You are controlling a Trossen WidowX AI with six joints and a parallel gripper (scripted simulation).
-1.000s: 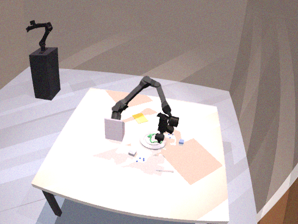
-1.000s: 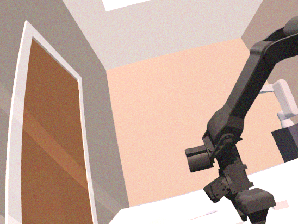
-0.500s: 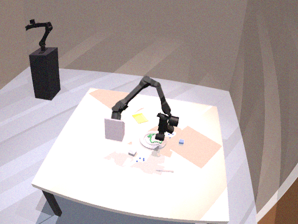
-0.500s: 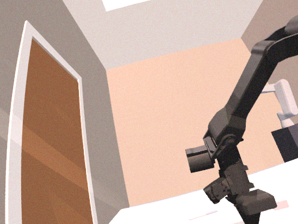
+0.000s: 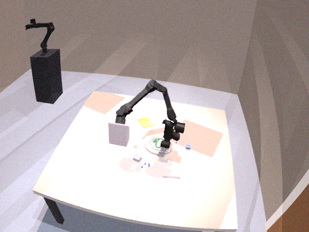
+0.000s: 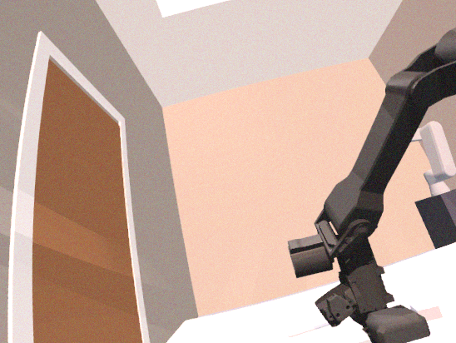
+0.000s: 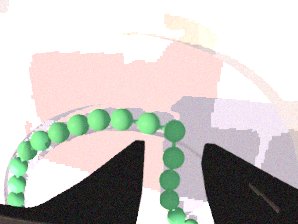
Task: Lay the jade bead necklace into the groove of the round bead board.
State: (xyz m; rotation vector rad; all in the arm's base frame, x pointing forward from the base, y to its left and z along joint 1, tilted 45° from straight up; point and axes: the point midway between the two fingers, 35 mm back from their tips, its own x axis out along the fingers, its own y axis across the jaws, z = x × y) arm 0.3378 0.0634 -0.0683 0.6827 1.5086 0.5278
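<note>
Now: the round white bead board 50 mm behind my gripper tip, 30 mm to the left of it and 10 mm below it. From my gripper tip the other things lie so: thin rod 60 mm ahead, 260 mm to the right, 20 mm below; blue block 160 mm ahead, 50 mm to the left, 10 mm below; cream block 70 mm ahead, 270 mm to the left.
</note>
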